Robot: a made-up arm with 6 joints.
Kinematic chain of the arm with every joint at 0, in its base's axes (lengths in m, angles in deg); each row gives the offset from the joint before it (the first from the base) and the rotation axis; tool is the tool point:
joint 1: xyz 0 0 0.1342 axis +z
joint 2: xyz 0 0 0 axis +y
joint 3: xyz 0 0 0.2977 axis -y
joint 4: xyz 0 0 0 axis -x
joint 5: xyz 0.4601 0 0 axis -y
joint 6: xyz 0 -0.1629 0 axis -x
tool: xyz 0 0 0
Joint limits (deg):
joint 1: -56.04..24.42
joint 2: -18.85..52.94
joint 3: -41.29..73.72
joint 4: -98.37..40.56
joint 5: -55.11..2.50
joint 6: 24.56..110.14
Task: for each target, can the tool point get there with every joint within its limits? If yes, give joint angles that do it. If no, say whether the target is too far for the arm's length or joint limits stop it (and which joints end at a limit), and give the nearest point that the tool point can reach.
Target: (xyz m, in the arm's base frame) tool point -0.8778 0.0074 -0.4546
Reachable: no: too far | nearest point -0.0470 -0.1435 -0.1370 | short by 0.902 m
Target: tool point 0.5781 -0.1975 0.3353
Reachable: yes | joints -3.84 26.52 13.62 13.65 -47.24 70.30
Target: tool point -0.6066 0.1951 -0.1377
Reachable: no: joint limits stop it (at a limit: joint 1, joint 2, joint 3) | nearest point -0.0315 -0.0959 -0.1348 | short by 0.645 m
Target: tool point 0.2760 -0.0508 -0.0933
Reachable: yes | joints 1.46 34.48 -24.56 -69.20 -23.92 75.48
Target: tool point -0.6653 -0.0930 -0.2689
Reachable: no: joint limits stop it (at a limit: joint 1, joint 2, joint 3) | nearest point -0.0484 -0.1550 -0.1377 | short by 0.634 m
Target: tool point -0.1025 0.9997 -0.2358
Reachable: no: too far | nearest point 0.2724 0.1497 -0.1685 | short by 0.931 m
